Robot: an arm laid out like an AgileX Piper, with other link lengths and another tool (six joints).
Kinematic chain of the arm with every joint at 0, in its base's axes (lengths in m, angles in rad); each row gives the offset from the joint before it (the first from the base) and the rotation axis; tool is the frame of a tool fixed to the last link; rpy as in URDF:
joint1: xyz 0 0 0.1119 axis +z
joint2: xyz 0 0 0 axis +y
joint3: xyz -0.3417 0 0.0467 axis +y
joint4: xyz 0.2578 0 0.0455 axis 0.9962 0 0.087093
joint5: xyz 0 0 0 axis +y
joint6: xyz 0.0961 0 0.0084 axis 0.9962 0 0.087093
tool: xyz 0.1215 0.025 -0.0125 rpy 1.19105 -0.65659 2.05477
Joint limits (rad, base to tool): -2.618..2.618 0..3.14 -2.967..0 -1.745..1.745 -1.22..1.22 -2.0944..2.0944
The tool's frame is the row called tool.
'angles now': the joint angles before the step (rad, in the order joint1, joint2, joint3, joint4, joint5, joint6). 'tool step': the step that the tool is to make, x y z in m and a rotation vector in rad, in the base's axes. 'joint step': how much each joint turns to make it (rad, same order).
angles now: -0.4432 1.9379 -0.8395 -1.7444 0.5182 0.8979
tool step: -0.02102 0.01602 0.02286 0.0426 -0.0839 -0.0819
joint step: 0.0000 -0.1192 0.0707 0.0894 -0.0157 0.0229
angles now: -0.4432 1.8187 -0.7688 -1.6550 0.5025 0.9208
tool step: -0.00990 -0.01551 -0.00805 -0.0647 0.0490 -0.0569
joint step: 0.0000 0.0536 -0.0041 -0.0336 0.1005 0.0437
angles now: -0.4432 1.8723 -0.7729 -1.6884 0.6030 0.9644
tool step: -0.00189 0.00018 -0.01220 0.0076 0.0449 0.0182
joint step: 0.0000 0.0336 0.0000 -0.0071 0.0000 -0.0180
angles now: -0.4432 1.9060 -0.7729 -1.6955 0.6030 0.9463
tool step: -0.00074 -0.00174 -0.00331 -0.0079 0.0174 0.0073
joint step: 0.0000 0.0135 -0.0001 -0.0135 0.0091 -0.0001
